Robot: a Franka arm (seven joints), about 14 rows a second.
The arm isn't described. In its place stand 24 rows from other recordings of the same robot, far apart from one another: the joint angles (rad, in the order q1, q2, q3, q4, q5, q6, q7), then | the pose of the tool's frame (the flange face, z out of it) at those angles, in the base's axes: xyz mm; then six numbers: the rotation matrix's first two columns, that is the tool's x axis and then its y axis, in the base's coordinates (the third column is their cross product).
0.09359, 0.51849, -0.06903, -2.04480, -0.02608, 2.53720, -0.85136 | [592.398 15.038 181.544 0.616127 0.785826 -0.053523 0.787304 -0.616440 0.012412]
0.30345, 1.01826, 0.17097, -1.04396, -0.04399, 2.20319, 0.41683 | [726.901 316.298 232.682 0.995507 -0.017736 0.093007 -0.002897 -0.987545 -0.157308]
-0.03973, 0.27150, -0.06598, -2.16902, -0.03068, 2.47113, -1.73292 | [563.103 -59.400 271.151 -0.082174 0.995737 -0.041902 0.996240 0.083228 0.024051]
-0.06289, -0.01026, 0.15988, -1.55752, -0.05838, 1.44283, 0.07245 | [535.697 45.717 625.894 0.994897 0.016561 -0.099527 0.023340 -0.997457 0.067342]
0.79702, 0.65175, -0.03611, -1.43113, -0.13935, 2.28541, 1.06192 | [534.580 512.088 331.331 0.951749 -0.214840 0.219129 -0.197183 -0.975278 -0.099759]
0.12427, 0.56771, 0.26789, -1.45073, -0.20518, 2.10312, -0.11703 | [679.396 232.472 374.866 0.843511 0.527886 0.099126 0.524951 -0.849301 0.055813]
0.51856, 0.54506, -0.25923, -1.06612, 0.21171, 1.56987, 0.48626 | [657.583 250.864 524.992 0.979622 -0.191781 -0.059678 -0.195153 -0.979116 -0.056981]
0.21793, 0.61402, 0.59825, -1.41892, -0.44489, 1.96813, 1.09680 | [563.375 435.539 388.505 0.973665 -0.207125 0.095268 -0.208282 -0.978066 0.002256]
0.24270, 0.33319, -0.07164, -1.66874, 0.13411, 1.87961, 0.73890 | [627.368 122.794 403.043 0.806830 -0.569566 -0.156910 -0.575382 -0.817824 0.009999]
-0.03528, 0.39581, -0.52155, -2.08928, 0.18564, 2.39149, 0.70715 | [495.533 -301.703 253.330 0.198015 -0.979848 0.026213 -0.978041 -0.195735 0.071583]
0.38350, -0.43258, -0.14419, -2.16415, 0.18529, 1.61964, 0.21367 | [397.000 107.860 559.119 0.985467 0.039753 -0.165148 0.004180 -0.977611 -0.210379]
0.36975, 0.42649, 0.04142, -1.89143, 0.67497, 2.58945, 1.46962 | [605.185 248.959 303.664 0.015885 -0.889270 -0.457106 -0.983090 0.069522 -0.169414]
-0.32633, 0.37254, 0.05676, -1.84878, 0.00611, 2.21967, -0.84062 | [611.728 -171.174 323.603 0.845348 0.533905 0.018214 0.534184 -0.845179 -0.017902]
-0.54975, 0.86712, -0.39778, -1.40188, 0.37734, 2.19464, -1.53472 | [481.940 -546.845 210.520 0.881249 0.472636 0.003961 0.472640 -0.881256 -0.000148]
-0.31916, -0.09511, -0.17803, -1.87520, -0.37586, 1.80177, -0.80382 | [455.475 -286.039 555.640 0.908160 0.340873 -0.243004 0.397124 -0.885147 0.242503]
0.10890, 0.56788, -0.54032, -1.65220, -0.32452, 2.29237, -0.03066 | [646.465 -249.287 337.558 0.994724 -0.097525 0.031815 -0.099819 -0.848675 0.519411]
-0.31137, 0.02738, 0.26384, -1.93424, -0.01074, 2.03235, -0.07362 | [572.073 -28.901 476.641 0.996997 0.030384 0.071225 0.029885 -0.999521 0.008055]
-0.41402, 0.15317, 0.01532, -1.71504, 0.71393, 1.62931, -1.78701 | [568.025 -167.579 498.180 0.270741 0.694200 0.666922 0.957197 -0.267786 -0.109841]
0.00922, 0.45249, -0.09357, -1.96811, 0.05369, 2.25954, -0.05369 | [595.834 -47.607 228.503 0.985590 -0.060908 -0.157803 -0.062183 -0.998060 -0.003147]
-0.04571, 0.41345, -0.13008, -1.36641, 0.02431, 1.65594, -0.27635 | [661.470 -100.145 474.970 0.986879 0.104079 -0.123436 0.104193 -0.994542 -0.005551]
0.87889, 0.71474, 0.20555, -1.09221, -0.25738, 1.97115, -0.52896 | [415.710 643.934 423.868 -0.069189 0.993473 0.090686 0.980846 0.051153 0.187946]
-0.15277, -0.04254, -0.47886, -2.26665, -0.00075, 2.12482, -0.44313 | [404.188 -296.340 366.732 0.979501 -0.182312 -0.085676 -0.187849 -0.980258 -0.061696]
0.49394, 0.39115, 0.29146, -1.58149, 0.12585, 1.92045, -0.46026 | [479.444 458.998 418.876 0.385247 0.920861 0.059991 0.904843 -0.364179 -0.220530]
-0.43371, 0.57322, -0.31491, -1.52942, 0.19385, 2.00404, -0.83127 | [535.587 -437.243 329.730 0.998280 0.037523 -0.045035 0.035222 -0.998086 -0.050828]
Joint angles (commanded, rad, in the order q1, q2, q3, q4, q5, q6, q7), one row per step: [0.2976 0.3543 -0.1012 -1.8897 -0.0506 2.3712 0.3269]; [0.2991 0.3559 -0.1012 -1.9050 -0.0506 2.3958 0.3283]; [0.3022 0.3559 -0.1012 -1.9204 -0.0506 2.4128 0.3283]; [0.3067 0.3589 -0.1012 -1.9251 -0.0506 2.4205 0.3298]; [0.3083 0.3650 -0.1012 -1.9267 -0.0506 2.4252 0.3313]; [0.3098 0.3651 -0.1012 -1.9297 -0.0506 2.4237 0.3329]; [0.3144 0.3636 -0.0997 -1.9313 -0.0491 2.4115 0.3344]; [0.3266 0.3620 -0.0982 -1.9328 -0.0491 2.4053 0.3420]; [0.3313 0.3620 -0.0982 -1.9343 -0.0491 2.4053 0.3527]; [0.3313 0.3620 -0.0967 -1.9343 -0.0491 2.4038 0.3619]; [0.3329 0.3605 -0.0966 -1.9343 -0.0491 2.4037 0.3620]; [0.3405 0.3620 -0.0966 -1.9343 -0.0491 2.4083 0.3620]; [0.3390 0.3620 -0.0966 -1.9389 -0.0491 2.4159 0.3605]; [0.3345 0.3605 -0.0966 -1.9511 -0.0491 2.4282 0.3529]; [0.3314 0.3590 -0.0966 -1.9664 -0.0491 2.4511 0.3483]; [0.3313 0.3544 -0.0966 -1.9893 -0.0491 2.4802 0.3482]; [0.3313 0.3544 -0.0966 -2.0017 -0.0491 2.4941 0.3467]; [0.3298 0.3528 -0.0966 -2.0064 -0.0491 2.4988 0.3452]
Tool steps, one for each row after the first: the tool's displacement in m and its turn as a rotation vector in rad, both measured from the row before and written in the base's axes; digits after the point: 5 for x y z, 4 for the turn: [-0.00200 0.00058 -0.00544 0.0024 -0.0074 0.0014]; [-0.00300 0.00132 -0.00519 0.0009 -0.0014 0.0038]; [-0.00122 0.00267 -0.00322 0.0002 -0.0001 0.0034]; [-0.00033 0.00098 -0.00409 -0.0008 0.0028 0.0004]; [-0.00117 0.00065 -0.00155 -0.0008 0.0044 -0.0003]; [-0.00234 0.00323 -0.00102 -0.0011 0.0122 0.0026]; [-0.00288 0.00807 -0.00030 0.0000 0.0058 0.0056]; [-0.00111 0.00276 -0.00066 0.0010 0.0010 -0.0060]; [-0.00035 0.00082 -0.00018 0.0012 0.0013 -0.0078]; [-0.00023 0.00104 0.00093 0.0005 -0.0013 0.0016]; [-0.00077 0.00479 -0.00049 0.0008 -0.0030 0.0079]; [-0.00035 -0.00106 -0.00128 0.0008 -0.0028 0.0004]; [-0.00158 -0.00337 -0.00321 -0.0001 -0.0011 0.0035]; [-0.00177 -0.00243 -0.00348 0.0024 -0.0084 0.0025]; [-0.00384 -0.00103 -0.00419 0.0039 -0.0101 0.0012]; [-0.00239 -0.00063 -0.00396 0.0006 -0.0013 0.0020]; [-0.00069 -0.00114 -0.00057 0.0004 -0.0014 0.0001]
